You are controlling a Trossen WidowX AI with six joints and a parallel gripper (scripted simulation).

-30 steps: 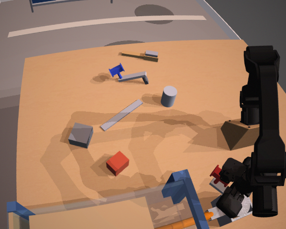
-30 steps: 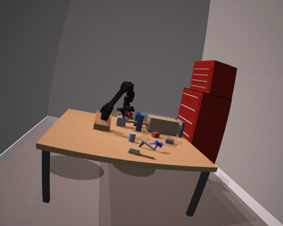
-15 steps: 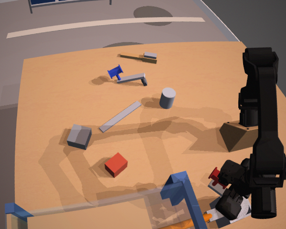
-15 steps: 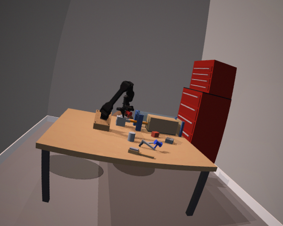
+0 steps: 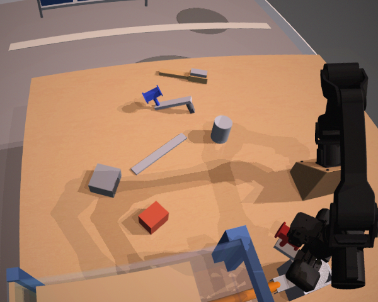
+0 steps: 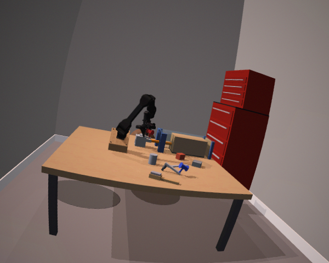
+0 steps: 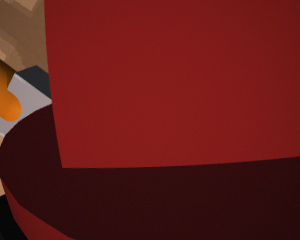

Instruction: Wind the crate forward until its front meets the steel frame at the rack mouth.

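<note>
Right now my gripper tip is 10 mm short of the red-gripped winch handle, 10 mm to the left of it and 20 mm below it. The rest, counted from my gripper tip: blue steel frame: 120 mm ahead, 60 mm to the left, 20 mm above; red knob: 40 mm ahead, 40 mm to the right, 50 mm above; grey winch: 50 mm behind, 20 mm to the left, 60 mm below.
</note>
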